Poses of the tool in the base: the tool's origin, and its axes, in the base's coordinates. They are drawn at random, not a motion.
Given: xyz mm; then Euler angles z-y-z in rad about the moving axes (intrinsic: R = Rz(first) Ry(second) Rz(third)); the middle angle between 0 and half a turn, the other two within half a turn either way.
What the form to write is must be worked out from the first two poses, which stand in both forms.
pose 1, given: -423 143 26 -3.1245 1.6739 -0.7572
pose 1, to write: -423 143 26 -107.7 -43.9 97.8
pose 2, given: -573 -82 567 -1.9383 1.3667 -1.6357
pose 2, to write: -573 -82 567 -15.5 -101.8 123.5
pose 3, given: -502 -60 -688 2.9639 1.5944 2.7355
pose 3, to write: -502 -60 -688 10.5 -91.8 -26.0
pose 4, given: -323 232 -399 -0.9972 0.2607 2.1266
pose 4, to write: -323 232 -399 15.8 0.1 64.3
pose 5, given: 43 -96 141 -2.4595 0.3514 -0.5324
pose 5, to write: 43 -96 141 24.7 17.2 -168.9
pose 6, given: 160 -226 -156 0.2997 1.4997 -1.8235
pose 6, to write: 160 -226 -156 -81.4 45.5 -69.1
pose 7, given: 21 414 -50 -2.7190 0.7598 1.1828
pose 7, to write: 21 414 -50 44.5 -17.8 -83.4
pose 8, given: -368 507 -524 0.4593 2.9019 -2.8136
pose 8, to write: -368 507 -524 -173.3 -11.4 -19.3
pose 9, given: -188 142 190 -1.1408 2.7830 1.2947
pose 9, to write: -188 142 190 149.7 55.1 2.2
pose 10, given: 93 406 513 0.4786 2.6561 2.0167
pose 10, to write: 93 406 513 115.9 119.8 39.1
